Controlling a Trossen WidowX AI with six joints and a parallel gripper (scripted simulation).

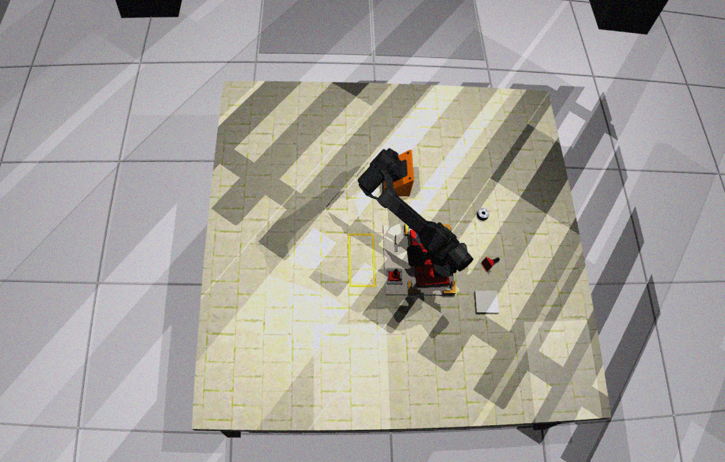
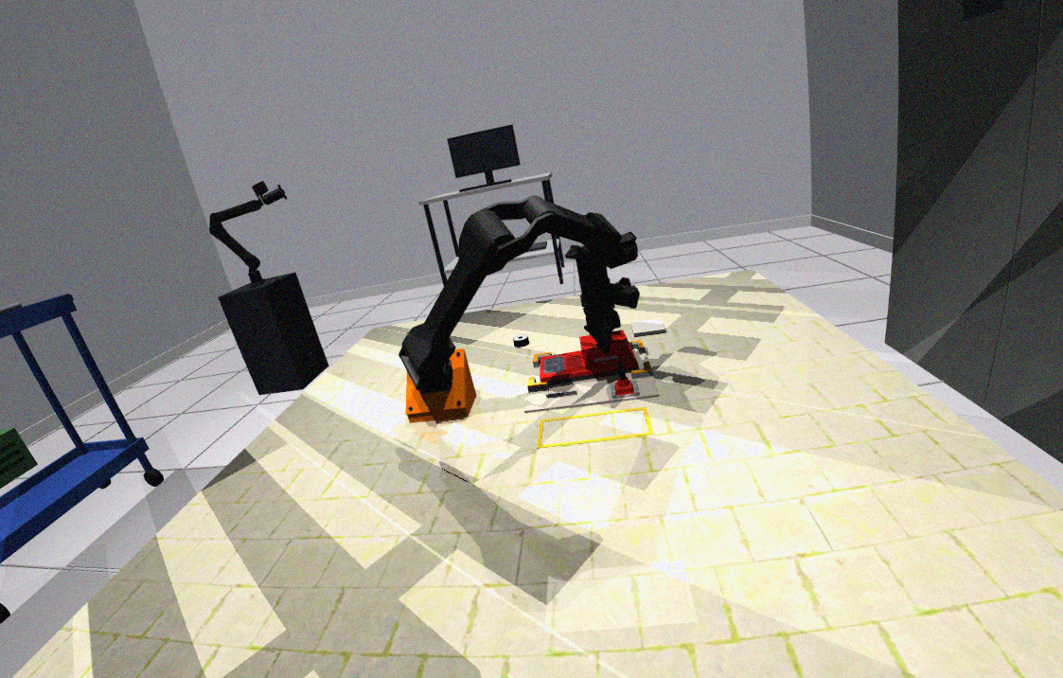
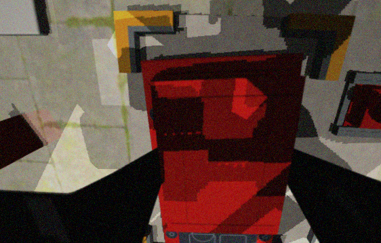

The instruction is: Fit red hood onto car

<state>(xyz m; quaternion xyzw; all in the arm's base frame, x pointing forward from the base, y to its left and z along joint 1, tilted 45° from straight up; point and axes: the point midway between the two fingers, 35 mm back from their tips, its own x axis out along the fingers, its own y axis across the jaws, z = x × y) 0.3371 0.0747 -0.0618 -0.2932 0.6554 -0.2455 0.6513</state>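
The red hood lies 1 cm above my gripper tip. Round my gripper tip: white plate (18 cm to the left, 11 cm ahead, 4 cm below); then wheel (21 cm behind, 20 cm to the left, 4 cm below); then grey engine block (2 cm below).
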